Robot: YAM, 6 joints.
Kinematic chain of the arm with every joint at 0, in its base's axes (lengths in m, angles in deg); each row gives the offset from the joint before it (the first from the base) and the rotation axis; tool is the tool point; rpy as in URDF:
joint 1: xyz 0 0 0.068 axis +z
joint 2: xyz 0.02 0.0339 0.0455 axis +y
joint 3: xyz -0.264 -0.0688 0 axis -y
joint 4: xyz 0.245 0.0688 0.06 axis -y
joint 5: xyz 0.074 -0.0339 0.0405 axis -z
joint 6: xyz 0.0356 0 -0.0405 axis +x
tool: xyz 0 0 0 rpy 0 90 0
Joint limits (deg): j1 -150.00..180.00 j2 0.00..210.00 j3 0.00..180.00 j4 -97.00..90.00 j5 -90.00..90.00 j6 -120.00..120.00
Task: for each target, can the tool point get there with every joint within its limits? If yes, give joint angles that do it. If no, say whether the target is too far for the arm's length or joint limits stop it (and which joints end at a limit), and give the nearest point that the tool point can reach.
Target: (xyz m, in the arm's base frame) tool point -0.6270 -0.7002 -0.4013
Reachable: no: too far | nearest point -0.3777 -0.4218 -0.1921 | short by 0.428 m
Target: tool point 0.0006 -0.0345 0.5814
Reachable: yes | joints -19.56 47.51 102.94 -30.59 64.99 -72.44
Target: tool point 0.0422 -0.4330 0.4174
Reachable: yes | joints -80.12 108.59 110.55 -11.52 66.67 -28.97
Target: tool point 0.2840 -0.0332 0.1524
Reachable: yes | joints -0.08 110.02 64.77 -72.93 67.26 64.93
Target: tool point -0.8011 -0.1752 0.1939
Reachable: no: too far | nearest point -0.5891 -0.1288 0.1731 | short by 0.218 m
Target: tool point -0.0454 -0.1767 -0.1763
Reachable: yes | joints -108.14 188.60 86.80 -79.12 -19.45 71.83
